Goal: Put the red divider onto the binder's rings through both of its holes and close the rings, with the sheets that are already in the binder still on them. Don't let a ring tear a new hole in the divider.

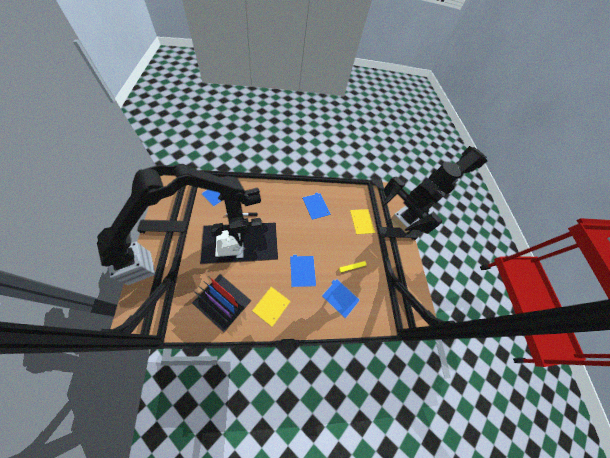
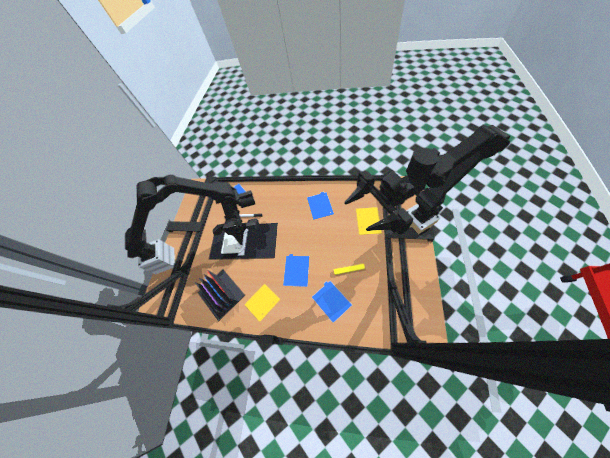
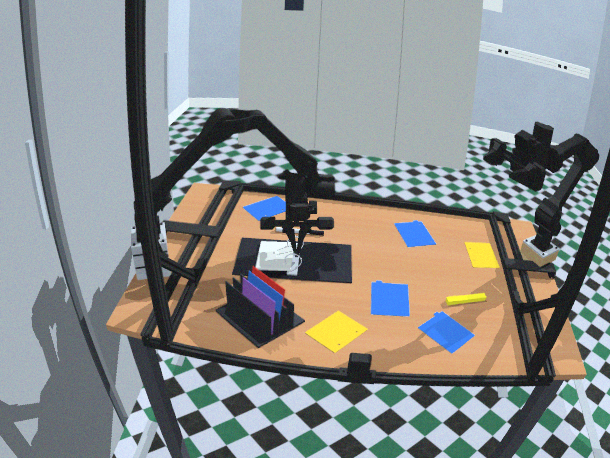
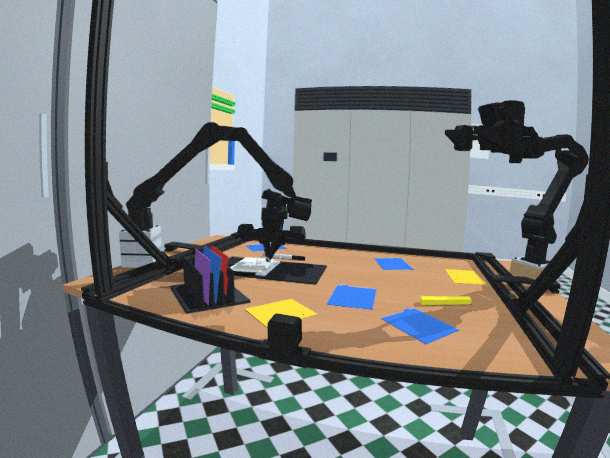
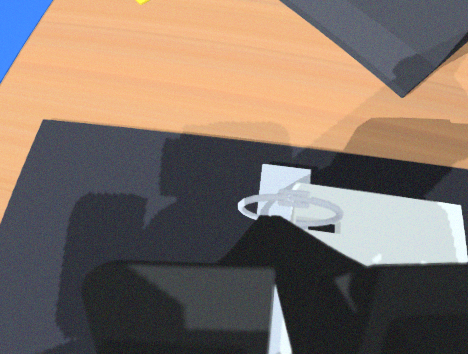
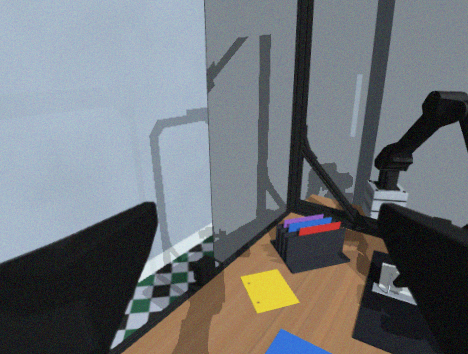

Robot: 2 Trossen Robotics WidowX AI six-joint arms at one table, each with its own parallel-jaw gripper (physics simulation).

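Frame: origin at the left arm's base, x back, y right, z up, level; millimetres.
Seen in the pictures: left gripper, fingertip midpoint: point(image 1: 241, 246) point(image 2: 241, 244) point(image 3: 296, 257) point(image 4: 267, 261) point(image 5: 268, 225) point(image 6: 394, 284); right gripper, fingertip midpoint: point(image 1: 394, 217) point(image 2: 355, 216) point(image 3: 496, 166) point(image 4: 458, 130) point(image 6: 267, 213); left arm's base, origin of the base link: point(image 1: 123, 258) point(image 2: 148, 252) point(image 4: 140, 228) point(image 6: 386, 186); right arm's base, origin of the base link: point(image 1: 409, 216) point(image 2: 422, 214) point(image 3: 541, 244) point(image 4: 535, 260).
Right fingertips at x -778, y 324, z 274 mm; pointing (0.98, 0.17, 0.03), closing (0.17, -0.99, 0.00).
Pixels of each thing's top centre, then the offset from my right fingertips to it. "pt": a spot on its surface instead.
- open binder's black cover, surface spot: point(image 5: 120, 160) point(image 3: 328, 275) point(image 1: 263, 254) pt dy -182, dx +326, dz -377 mm
- pale ring, surface spot: point(image 5: 340, 215) pt dy -244, dx +423, dz -344 mm
- red divider, middle of its top: point(image 3: 267, 280) point(image 4: 217, 251) point(image 6: 317, 223) point(image 1: 222, 290) dy -85, dx +509, dz -282 mm
- black holder, middle of its top: point(image 3: 258, 292) point(image 4: 205, 262) point(image 6: 311, 226) point(image 1: 217, 298) point(image 2: 211, 290) dy -73, dx +534, dz -304 mm
- blue divider, middle of its top: point(image 3: 261, 283) point(image 4: 208, 251) point(image 6: 311, 218) point(image 1: 218, 296) dy -71, dx +527, dz -279 mm
- purple divider, middle of its top: point(image 4: 200, 254) point(image 3: 257, 290) point(image 6: 303, 216) dy -53, dx +541, dz -281 mm
- yellow bar, middle of its top: point(image 4: 446, 297) point(image 3: 467, 296) point(image 2: 349, 268) point(image 1: 353, 266) dy +21, dx +9, dz -367 mm
- pen, surface spot: point(image 3: 315, 232) pt dy -373, dx +301, dz -371 mm
The open binder's black cover point(image 1: 265, 250) point(image 2: 265, 245) point(image 3: 335, 270) point(image 5: 120, 160) lies flat at the left of the table. White sheets point(image 1: 225, 246) point(image 3: 272, 257) point(image 5: 400, 225) lie on its left half and look uneven. A pale ring point(image 5: 340, 215) shows as a loop by their edge; whether its ends meet is unclear. My left gripper point(image 3: 297, 252) point(image 4: 270, 259) point(image 5: 268, 225) is shut, tips down at the rings and sheet edge. The red divider point(image 3: 270, 282) point(image 4: 221, 257) point(image 6: 320, 229) stands in the holder. My right gripper point(image 2: 357, 215) point(image 6: 267, 213) is open and empty, high at the right.
The black holder point(image 3: 250, 337) also bears a blue divider point(image 3: 265, 289) and a purple divider point(image 3: 257, 296). Several blue sheets, yellow sheets point(image 3: 336, 331) point(image 6: 270, 291), a yellow bar point(image 3: 466, 299) and a pen point(image 3: 315, 232) lie around. A black frame edges the table.
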